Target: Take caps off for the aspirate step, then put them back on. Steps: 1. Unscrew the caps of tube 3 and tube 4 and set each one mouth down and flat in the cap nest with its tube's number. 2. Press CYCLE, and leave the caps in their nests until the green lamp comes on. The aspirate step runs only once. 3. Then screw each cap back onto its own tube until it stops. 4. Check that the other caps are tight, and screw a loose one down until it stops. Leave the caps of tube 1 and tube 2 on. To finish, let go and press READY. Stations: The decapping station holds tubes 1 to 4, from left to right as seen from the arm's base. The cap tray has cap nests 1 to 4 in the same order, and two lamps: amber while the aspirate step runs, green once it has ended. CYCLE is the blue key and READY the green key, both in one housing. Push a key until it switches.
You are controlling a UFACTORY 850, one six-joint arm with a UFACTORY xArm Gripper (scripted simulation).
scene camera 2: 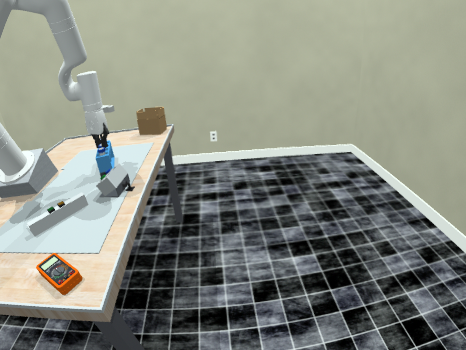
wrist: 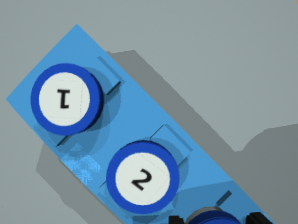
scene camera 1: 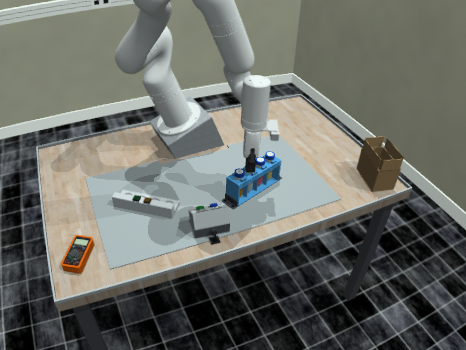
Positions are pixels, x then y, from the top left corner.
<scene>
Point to a key housing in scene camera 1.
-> At 209, 221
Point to a cardboard box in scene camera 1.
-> At 369, 165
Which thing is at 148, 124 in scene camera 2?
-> A cardboard box.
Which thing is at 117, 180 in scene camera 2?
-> A key housing.
</scene>
